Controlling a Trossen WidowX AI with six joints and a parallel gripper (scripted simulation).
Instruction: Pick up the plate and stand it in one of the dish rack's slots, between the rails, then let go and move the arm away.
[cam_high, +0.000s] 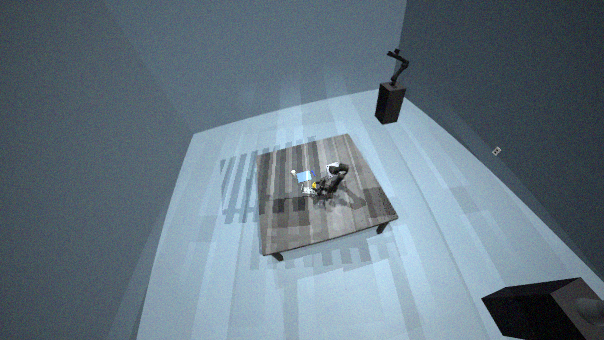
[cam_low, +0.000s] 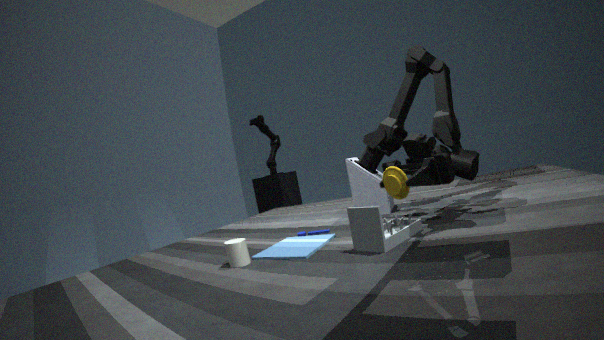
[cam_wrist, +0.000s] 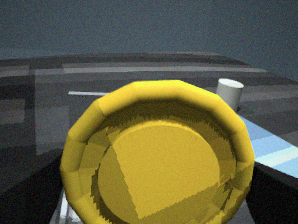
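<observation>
My gripper tip is now 60 mm short of the dish rack, 10 mm to the left of it and 70 mm above it. The rest, counted from my gripper tip: yellow plate: 10 mm behind; then white cup: 180 mm ahead, 290 mm to the right, 70 mm below; then light blue mat: 70 mm ahead, 220 mm to the right, 90 mm below.
</observation>
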